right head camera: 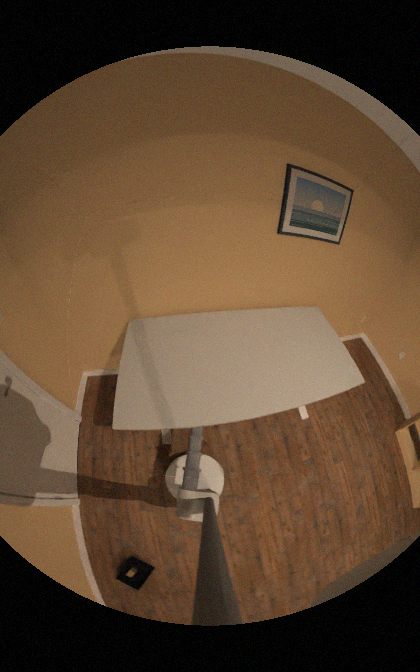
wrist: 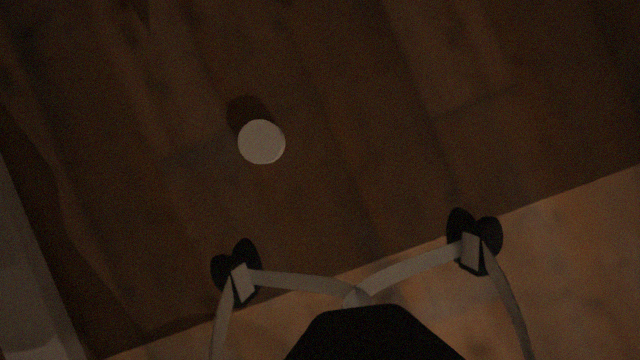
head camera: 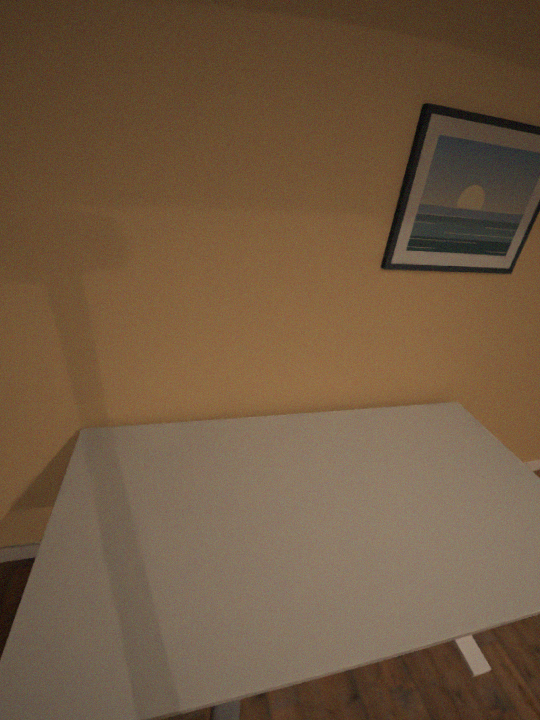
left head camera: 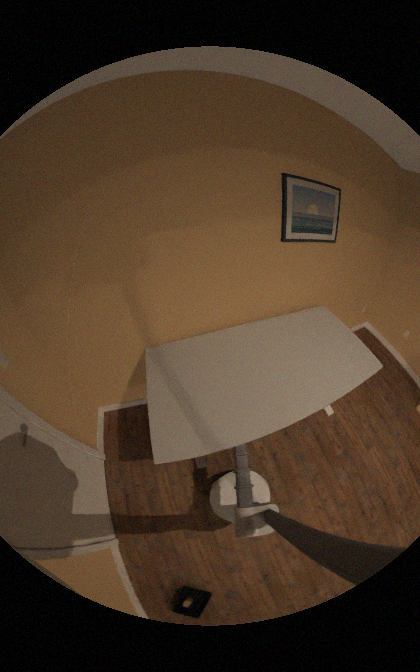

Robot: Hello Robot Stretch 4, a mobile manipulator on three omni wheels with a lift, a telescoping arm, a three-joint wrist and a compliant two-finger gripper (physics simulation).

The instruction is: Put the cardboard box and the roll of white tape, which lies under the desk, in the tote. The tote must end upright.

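Frame: origin at the robot's base, x ahead, y left, z up, level; centimetres.
Seen in the pictures: gripper, fingertip midpoint: point(wrist: 351, 244).
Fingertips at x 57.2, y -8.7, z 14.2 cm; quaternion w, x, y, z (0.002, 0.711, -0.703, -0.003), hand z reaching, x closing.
Note:
A point is followed by its place in that frame.
The white tape roll point(wrist: 261, 141) {x 66.4, y -0.3, z -0.4 cm} shows as a pale disc on the shaded floor in the wrist view. My gripper point(wrist: 351, 244) {x 57.2, y -8.7, z 14.2 cm} is open, its fingertips wide apart with nothing between them; the roll is ahead of them and left of their middle. The desk point(head camera: 302, 523) {x 64.4, y -16.5, z 69.2 cm} point(left head camera: 260, 380) {x 61.1, y -14.3, z 69.2 cm} point(right head camera: 235, 370) hides the gripper and the roll from the head views. The black tote point(left head camera: 201, 600) point(right head camera: 144, 570) stands upright on the floor at the lower left of both side head views. A small tan thing, seemingly the cardboard box point(left head camera: 188, 602) point(right head camera: 132, 571), lies inside it.
A pale desk leg point(wrist: 30, 280) runs along the left edge of the wrist view. The arm point(left head camera: 243, 475) {x 13.7, y -0.5, z 56.0 cm} point(right head camera: 193, 455) reaches under the desk's front edge. A white desk foot point(head camera: 473, 656) sticks out at the right. A wooden shelf unit point(right head camera: 406, 451) stands far right.

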